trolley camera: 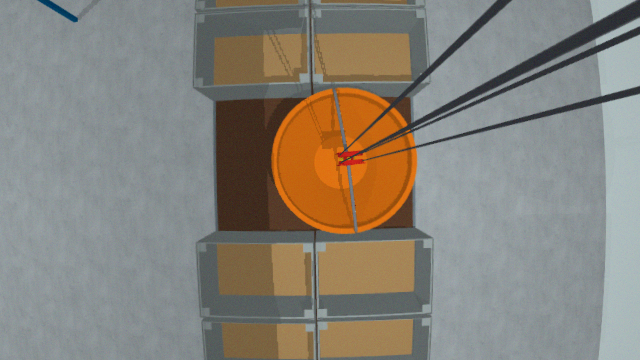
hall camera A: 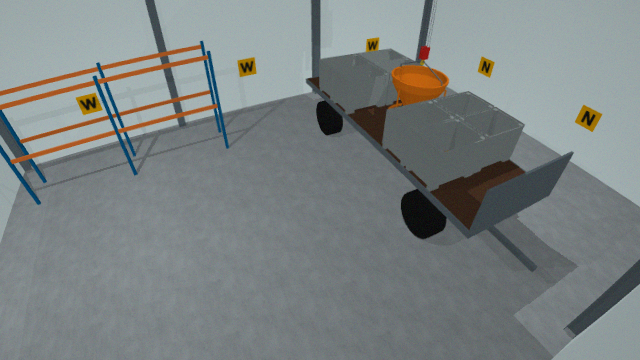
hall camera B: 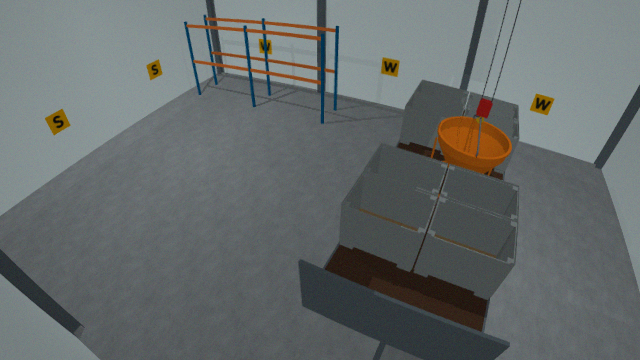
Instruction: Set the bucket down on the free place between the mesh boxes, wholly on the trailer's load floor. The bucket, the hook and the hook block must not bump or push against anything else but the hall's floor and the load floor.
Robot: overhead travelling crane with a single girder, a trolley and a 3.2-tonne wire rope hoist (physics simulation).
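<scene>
The orange bucket (hall camera A: 420, 85) (hall camera B: 472, 145) (trolley camera: 300, 170) is upright in the gap between the mesh boxes (hall camera A: 430, 140) (hall camera B: 380, 230) (trolley camera: 260, 237). My hook (hall camera A: 422, 63) (hall camera B: 480, 119) (trolley camera: 345, 159) is under the red hook block (hall camera A: 424, 52) (hall camera B: 484, 108) and holds the bucket's grey bail. In the trolley camera the bucket is right of the gap's middle, and its rim overlaps the box edges above and below and the right floor edge. Brown load floor (hall camera A: 367, 122) (trolley camera: 240, 165) shows to its left. The feet are mostly hidden; I cannot tell whether they bear on it.
The trailer's grey end board (hall camera A: 525, 192) (hall camera B: 375, 312) stands beyond the nearer boxes. A blue and orange rack (hall camera A: 114, 125) (hall camera B: 322, 75) stands by the W wall. The hoist ropes run up from the block, obliquely to the right in the trolley camera.
</scene>
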